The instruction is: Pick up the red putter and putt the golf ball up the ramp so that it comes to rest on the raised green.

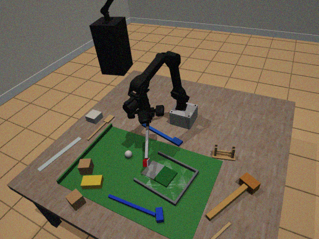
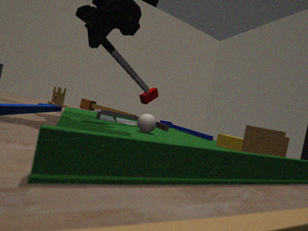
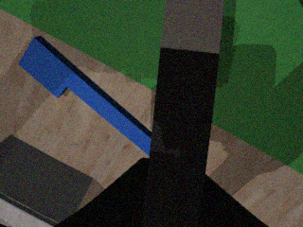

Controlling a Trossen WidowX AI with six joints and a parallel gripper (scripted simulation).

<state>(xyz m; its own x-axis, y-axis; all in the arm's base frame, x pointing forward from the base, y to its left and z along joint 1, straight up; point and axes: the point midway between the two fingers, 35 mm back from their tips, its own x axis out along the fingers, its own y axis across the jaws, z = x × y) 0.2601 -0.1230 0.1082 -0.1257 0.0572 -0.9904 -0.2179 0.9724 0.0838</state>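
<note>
Right now my gripper tip is 110 mm short of the red putter, 30 mm to the right of it and 20 mm above it. Round my gripper tip: green mat 210 mm ahead, 170 mm below; then yellow block 330 mm ahead, 210 mm to the right, 150 mm below; then white golf ball 120 mm ahead, 100 mm to the right, 140 mm below.
</note>
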